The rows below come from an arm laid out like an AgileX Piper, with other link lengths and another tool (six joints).
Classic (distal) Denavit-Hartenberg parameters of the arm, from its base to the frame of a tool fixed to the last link. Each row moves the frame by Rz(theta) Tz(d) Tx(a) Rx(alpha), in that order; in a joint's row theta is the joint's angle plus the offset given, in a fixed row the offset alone. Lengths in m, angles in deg.
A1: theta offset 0, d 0.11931, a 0, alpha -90
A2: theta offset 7.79, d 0, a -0.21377, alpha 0
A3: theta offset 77.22, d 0, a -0.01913, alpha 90
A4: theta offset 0, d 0.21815, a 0, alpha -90
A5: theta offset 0, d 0, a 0, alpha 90
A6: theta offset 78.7, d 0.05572, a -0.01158, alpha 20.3
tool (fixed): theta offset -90, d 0.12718, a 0, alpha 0
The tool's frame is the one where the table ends.
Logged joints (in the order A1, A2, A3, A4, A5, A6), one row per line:
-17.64 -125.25 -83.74 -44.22 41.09 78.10
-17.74 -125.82 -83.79 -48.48 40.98 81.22
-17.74 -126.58 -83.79 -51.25 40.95 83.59
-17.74 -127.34 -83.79 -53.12 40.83 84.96
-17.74 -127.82 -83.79 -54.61 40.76 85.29
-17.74 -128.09 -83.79 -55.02 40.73 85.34
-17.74 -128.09 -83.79 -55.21 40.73 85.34
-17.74 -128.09 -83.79 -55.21 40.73 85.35
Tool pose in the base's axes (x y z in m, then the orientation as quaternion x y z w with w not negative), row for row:
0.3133 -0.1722 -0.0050 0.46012 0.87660 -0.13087 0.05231
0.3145 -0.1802 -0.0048 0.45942 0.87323 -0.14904 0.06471
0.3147 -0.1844 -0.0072 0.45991 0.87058 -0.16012 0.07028
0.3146 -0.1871 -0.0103 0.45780 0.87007 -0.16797 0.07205
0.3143 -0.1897 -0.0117 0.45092 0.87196 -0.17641 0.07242
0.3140 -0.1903 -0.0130 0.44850 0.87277 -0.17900 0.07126
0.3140 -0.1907 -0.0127 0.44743 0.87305 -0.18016 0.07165
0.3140 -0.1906 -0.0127 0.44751 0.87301 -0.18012 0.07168
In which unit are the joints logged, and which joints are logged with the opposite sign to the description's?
The joints are logged in degrees. Opposite sign: A2.
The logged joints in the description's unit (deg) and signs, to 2 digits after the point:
-17.64 125.25 -83.74 -44.22 41.09 78.10
-17.74 125.82 -83.79 -48.48 40.98 81.22
-17.74 126.58 -83.79 -51.25 40.95 83.59
-17.74 127.34 -83.79 -53.12 40.83 84.96
-17.74 127.82 -83.79 -54.61 40.76 85.29
-17.74 128.09 -83.79 -55.02 40.73 85.34
-17.74 128.09 -83.79 -55.21 40.73 85.34
-17.74 128.09 -83.79 -55.21 40.73 85.35

